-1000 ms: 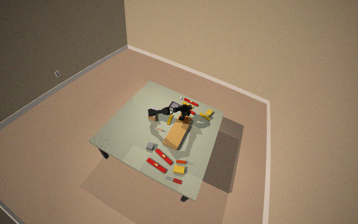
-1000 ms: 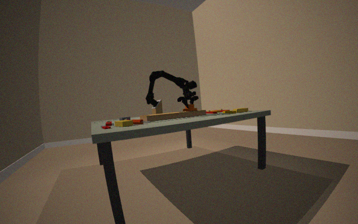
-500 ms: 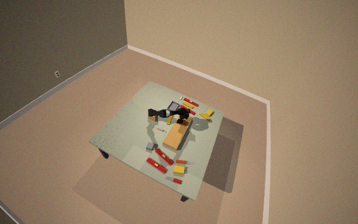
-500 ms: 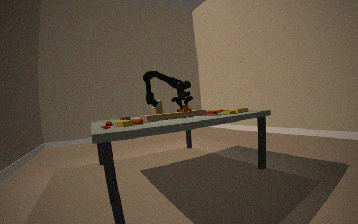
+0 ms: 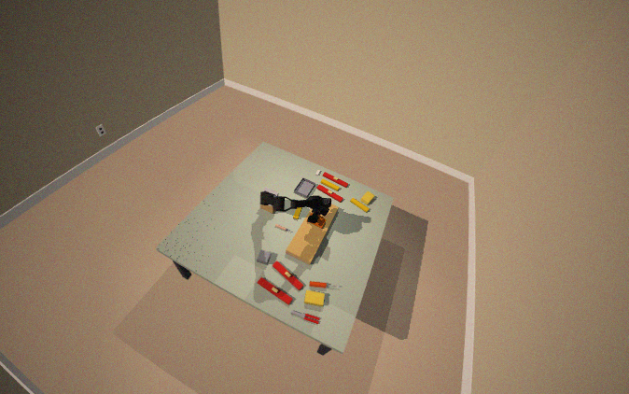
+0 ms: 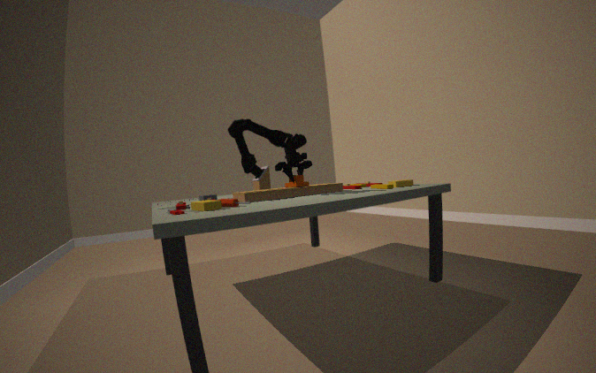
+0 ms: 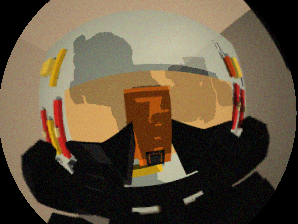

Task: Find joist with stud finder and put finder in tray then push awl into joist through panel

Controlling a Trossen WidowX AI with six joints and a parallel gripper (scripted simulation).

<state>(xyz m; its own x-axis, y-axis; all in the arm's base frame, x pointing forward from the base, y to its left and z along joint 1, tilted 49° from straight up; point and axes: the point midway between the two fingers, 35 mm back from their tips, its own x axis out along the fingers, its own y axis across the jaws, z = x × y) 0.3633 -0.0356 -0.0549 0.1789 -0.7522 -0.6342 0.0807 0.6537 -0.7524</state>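
Right now the grey tray is 210 mm behind my gripper tip, 290 mm to the left of it and 50 mm below it. Round my gripper tip: orange stud finder 20 mm behind, 20 mm above; then grey block 220 mm behind, 400 mm to the right, 50 mm below; then awl 190 mm behind, 140 mm to the right, 60 mm below.
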